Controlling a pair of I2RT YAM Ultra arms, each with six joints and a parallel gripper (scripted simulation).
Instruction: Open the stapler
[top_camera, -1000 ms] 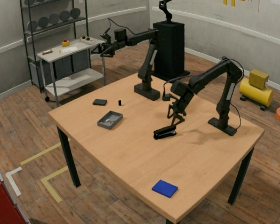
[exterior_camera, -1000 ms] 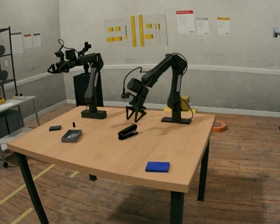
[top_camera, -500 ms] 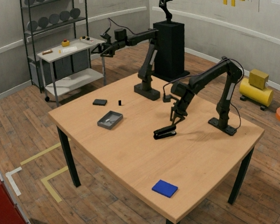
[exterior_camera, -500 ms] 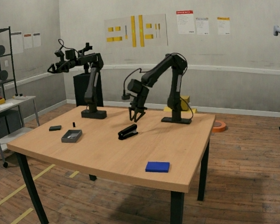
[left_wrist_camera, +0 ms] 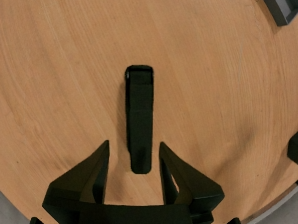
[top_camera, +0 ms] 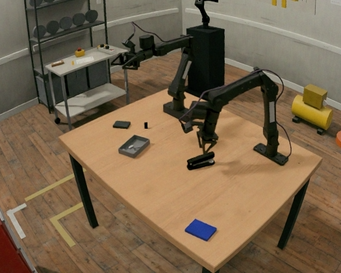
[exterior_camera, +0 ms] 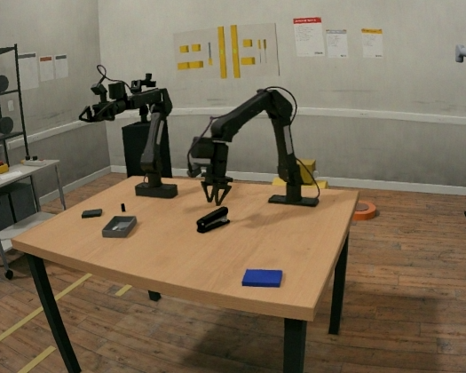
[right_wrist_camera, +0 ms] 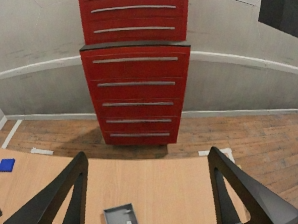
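My left gripper is now 5 cm above the stapler cover and 1 cm to the left of it. The rest, counted from my left hand: grey tray 34 cm to the right, 11 cm ahead, 8 cm below; stapler 7 cm below, 1 cm to the right; blue pad 32 cm ahead, 26 cm to the left, 9 cm below.
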